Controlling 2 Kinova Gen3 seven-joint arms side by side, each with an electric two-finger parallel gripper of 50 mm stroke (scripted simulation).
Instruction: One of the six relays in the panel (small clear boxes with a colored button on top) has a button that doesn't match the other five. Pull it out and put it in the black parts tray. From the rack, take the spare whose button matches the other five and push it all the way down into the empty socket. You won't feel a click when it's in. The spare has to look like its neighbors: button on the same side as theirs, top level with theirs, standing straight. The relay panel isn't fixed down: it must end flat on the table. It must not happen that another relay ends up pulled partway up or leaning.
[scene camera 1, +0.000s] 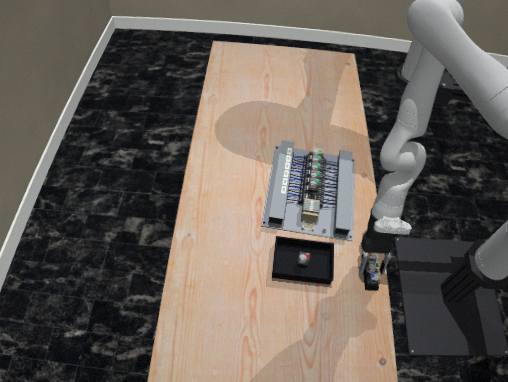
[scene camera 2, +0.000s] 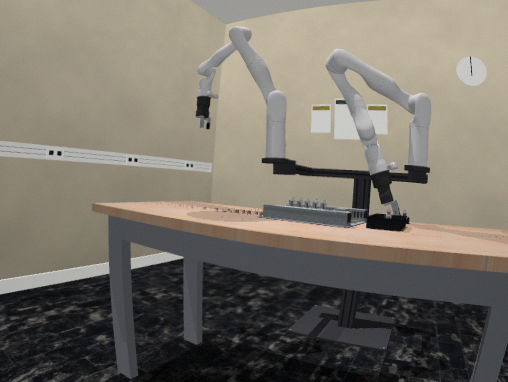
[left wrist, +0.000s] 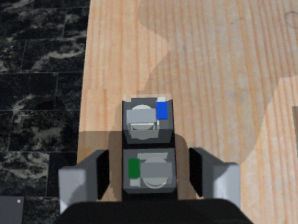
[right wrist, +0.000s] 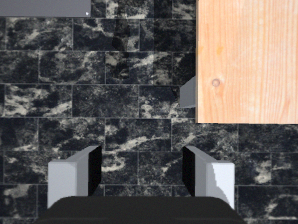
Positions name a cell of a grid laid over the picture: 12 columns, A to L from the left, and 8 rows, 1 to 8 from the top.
relay panel: scene camera 1 H5; scene camera 2 I5; not seen in the left wrist view (out of frame); not seen in the right wrist view (out of frame)
